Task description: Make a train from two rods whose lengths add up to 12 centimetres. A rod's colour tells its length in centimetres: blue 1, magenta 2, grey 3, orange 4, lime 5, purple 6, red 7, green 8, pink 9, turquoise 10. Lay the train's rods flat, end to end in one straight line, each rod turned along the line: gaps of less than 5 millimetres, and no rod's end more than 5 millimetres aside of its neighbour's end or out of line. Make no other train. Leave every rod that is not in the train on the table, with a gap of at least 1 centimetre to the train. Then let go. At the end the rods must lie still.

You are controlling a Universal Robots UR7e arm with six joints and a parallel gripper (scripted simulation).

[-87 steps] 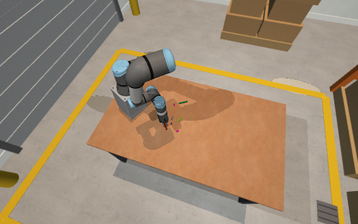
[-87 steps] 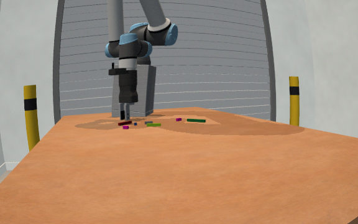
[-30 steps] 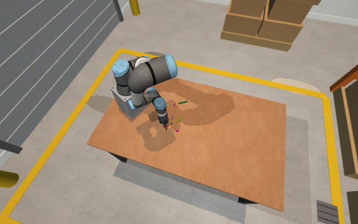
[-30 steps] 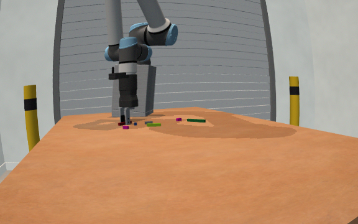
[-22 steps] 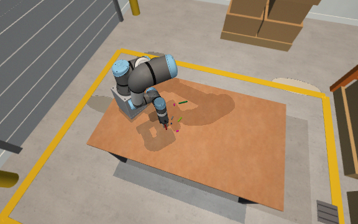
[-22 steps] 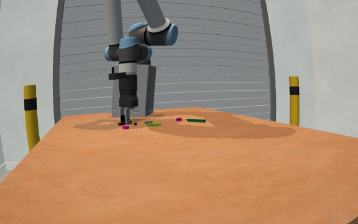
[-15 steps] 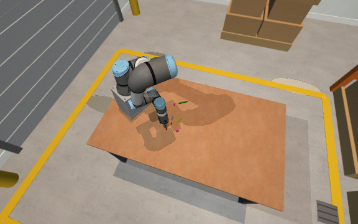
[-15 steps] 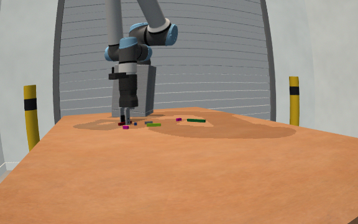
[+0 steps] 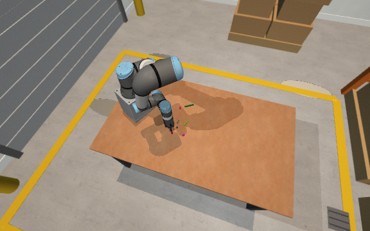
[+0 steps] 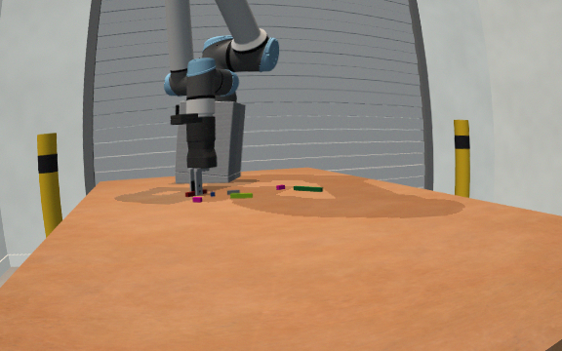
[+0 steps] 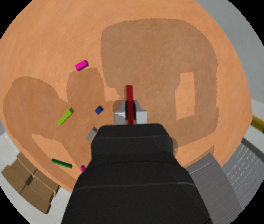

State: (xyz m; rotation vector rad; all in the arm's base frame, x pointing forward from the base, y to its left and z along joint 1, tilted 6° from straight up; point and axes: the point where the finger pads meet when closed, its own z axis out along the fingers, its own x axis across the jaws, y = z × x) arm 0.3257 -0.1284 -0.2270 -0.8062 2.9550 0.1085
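Now: hand 4 cm short of the blue rod, 3 cm to the right of it and 1 cm above it. The rest, counted from my hand: red rod (1 cm below); then grey rod (8 cm to the left, 4 cm ahead, 1 cm below); then lime rod (11 cm ahead, 8 cm to the left, 1 cm below).
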